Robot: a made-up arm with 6 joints. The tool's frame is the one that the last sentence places.
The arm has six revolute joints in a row. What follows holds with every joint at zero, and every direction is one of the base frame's. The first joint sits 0.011 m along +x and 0.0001 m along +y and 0.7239 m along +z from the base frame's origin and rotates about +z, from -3.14 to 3.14 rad. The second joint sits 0.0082 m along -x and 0.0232 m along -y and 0.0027 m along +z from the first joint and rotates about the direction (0, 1, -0.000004), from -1.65 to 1.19 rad. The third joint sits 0.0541 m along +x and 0.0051 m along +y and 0.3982 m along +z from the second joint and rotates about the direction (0, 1, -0.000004), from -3.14 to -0.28 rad. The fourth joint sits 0.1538 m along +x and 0.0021 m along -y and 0.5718 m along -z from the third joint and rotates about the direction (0, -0.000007, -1), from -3.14 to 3.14 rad. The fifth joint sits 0.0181 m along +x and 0.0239 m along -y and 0.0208 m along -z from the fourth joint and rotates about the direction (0, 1, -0.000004), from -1.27 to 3.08 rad. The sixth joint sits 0.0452 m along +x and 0.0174 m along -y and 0.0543 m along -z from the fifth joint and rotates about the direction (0, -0.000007, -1), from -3.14 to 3.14 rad. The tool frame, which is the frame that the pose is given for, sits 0.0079 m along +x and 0.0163 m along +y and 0.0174 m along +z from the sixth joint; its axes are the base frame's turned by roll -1.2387, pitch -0.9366 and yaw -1.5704 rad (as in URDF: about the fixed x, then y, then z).
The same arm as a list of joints. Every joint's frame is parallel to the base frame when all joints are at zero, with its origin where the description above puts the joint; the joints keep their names.
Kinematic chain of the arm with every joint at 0, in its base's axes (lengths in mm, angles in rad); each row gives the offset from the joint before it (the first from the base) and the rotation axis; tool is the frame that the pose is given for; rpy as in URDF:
joint 1: xyz 11.0 0.1 723.9 axis +z
joint 2: xyz -8.2 -23.2 2.7 axis +y
joint 3: xyz 54.1 5.1 398.2 axis +y
joint 4: xyz 153.8 -2.1 -571.8 axis -z
joint 5: xyz 18.1 -23.9 -20.8 axis +y
joint 6: xyz 45.2 -17.4 -54.3 axis -z
tool: xyz 7.9 16.3 17.4 rpy -1.2387 -0.9366 -1.5704
Joint limits (rad, base to tool): -3.1400..3.1400 -1.6500..1.1900 -3.1400..-0.2800 -3.1400..3.1400 -1.2700..3.0800 -3.1400..3.1400

